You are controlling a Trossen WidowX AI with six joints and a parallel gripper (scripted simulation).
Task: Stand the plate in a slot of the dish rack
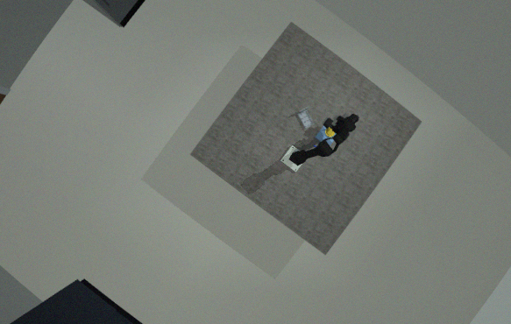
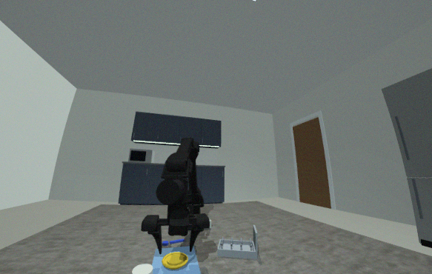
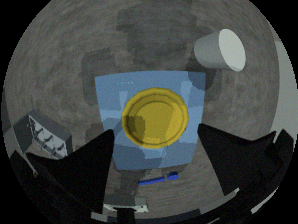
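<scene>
Right now the yellow plate is 2 cm below my gripper tip. The rest, counted from my gripper tip: white cup (8 cm to the right, 7 cm ahead, 1 cm below); then grey dish rack (21 cm to the left, 2 cm below, 2 cm behind); then blue spoon (14 cm behind, 4 cm below).
</scene>
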